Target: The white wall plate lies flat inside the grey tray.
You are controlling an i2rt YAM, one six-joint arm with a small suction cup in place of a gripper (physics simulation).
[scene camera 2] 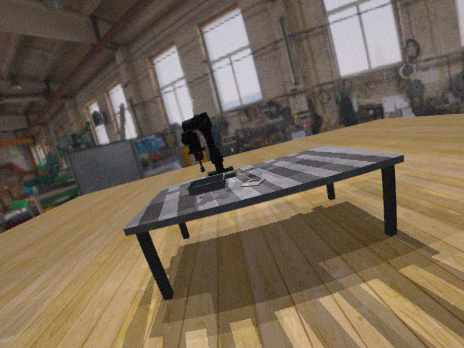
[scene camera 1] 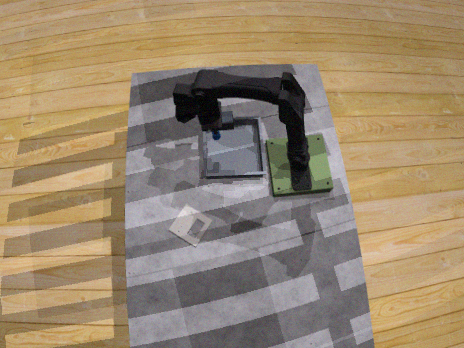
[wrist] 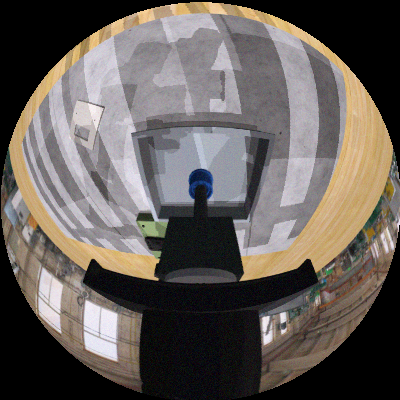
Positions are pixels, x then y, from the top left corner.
Scene:
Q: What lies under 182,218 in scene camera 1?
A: A white wall plate.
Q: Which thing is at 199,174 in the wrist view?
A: My suction cup.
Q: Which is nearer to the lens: the white wall plate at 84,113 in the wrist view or the grey tray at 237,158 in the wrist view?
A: The grey tray.

